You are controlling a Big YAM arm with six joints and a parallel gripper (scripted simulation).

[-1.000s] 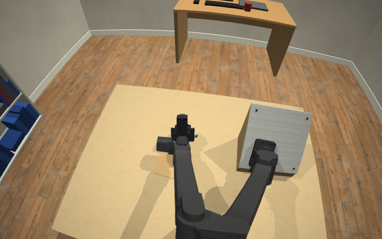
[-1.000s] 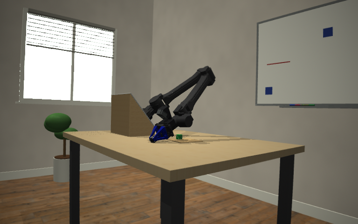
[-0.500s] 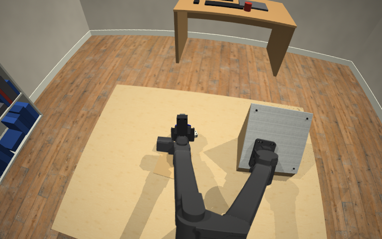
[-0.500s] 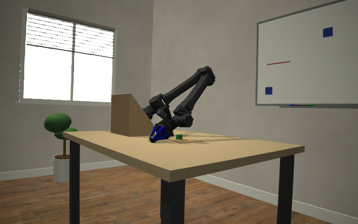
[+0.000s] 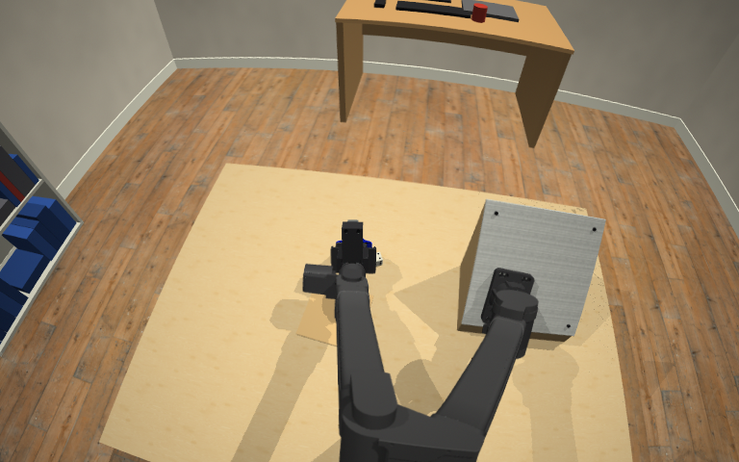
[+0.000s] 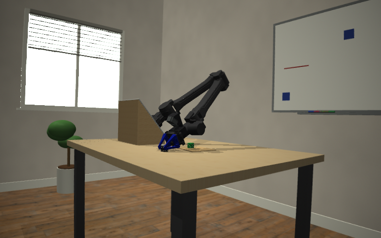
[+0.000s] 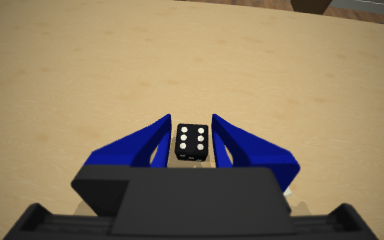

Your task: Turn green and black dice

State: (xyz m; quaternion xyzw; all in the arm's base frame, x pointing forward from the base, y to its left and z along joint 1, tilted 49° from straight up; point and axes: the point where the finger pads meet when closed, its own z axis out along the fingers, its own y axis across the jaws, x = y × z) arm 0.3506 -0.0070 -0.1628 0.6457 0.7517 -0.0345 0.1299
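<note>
My hand is 10 mm to the right of the black die and 10 mm above it. Also, from my hand: tan mat (190 mm to the left, 20 mm below); then white die (60 mm behind, 30 mm to the left, 10 mm below); then green die (180 mm to the left, 40 mm behind).
</note>
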